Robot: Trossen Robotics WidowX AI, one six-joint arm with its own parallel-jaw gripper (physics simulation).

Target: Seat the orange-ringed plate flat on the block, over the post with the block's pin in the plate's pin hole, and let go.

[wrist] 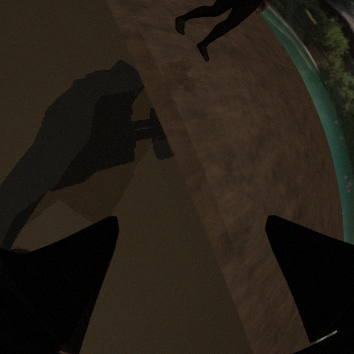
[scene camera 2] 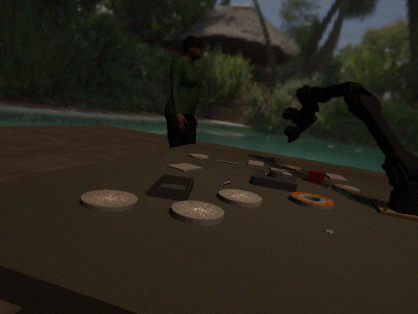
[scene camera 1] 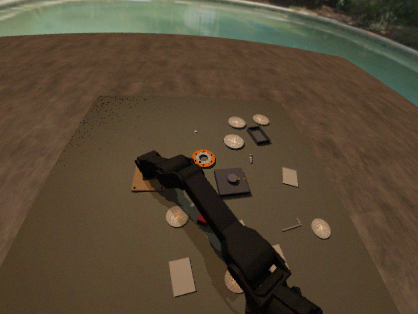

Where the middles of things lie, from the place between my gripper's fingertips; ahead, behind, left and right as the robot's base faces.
I see my gripper 36 cm short of the dark tray (scene camera 2: 172,187), 76 cm to the right of it and 11 cm above it.
